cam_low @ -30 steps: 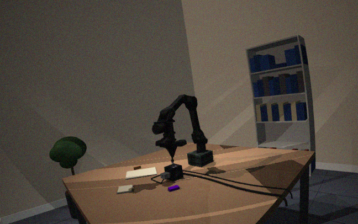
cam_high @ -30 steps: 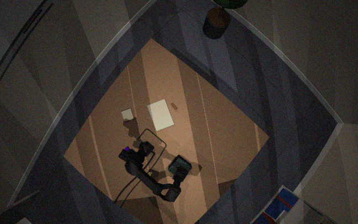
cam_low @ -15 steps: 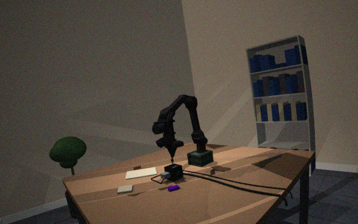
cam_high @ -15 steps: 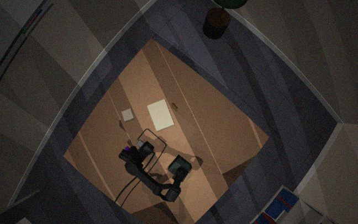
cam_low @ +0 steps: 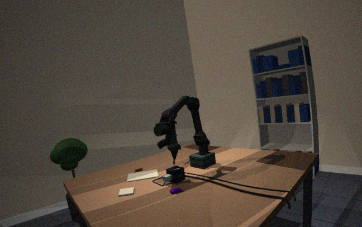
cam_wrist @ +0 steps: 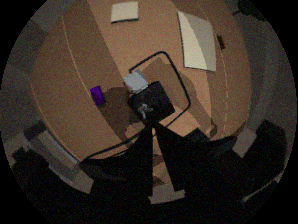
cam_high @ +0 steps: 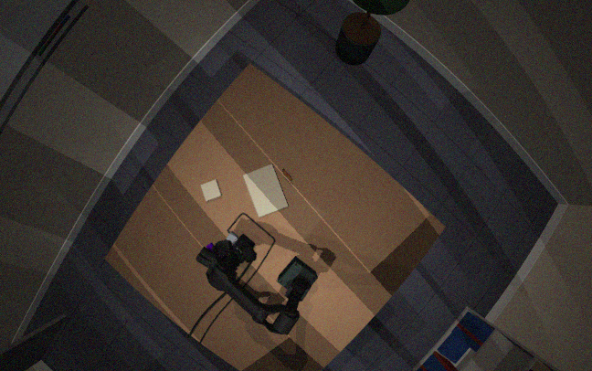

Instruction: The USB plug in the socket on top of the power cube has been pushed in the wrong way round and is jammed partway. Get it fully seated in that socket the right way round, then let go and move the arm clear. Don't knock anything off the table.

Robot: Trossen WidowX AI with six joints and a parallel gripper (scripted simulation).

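The USB plug lies 20 mm below my gripper tip. Round my gripper tip: purple block (130 mm below, 120 mm ahead, 100 mm to the left); then small white pad (270 mm ahead, 130 mm to the right, 130 mm below); then white sheet (280 mm to the right, 130 mm below, 60 mm ahead).
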